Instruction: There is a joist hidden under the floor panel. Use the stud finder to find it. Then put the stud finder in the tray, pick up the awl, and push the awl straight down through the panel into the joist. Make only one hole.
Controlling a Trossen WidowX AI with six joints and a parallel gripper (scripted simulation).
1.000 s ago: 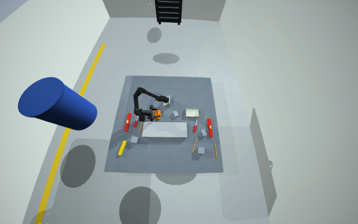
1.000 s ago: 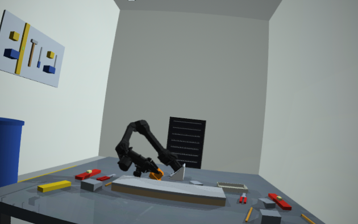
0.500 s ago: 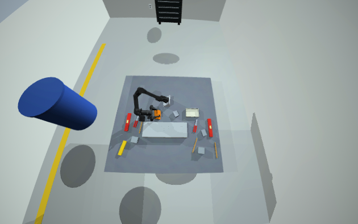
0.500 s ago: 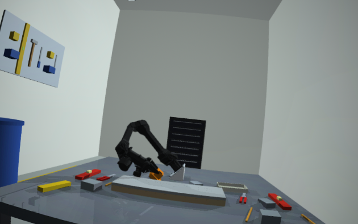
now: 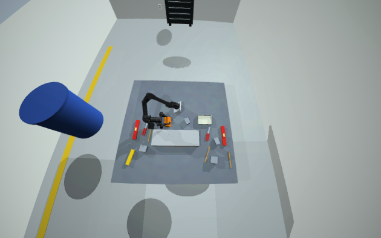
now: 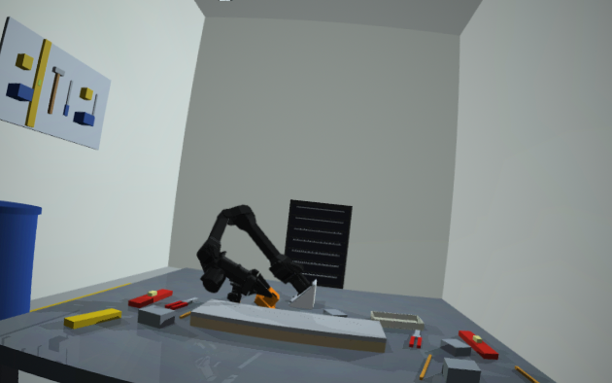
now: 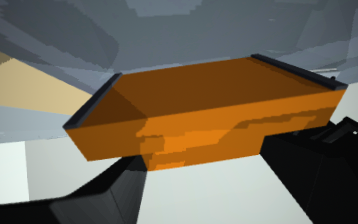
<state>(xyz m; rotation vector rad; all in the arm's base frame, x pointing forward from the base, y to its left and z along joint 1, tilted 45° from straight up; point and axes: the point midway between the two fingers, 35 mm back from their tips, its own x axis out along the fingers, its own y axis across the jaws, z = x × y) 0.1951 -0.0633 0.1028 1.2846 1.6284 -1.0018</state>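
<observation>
Now: the orange stud finder 10 mm ahead of my gripper tip and 10 mm below it. Round my gripper tip: awl (20 mm ahead, 140 mm to the right, 50 mm below); tray (60 mm behind, 420 mm to the left, 50 mm below); yellow bar (430 mm ahead, 370 mm to the right, 50 mm below).
</observation>
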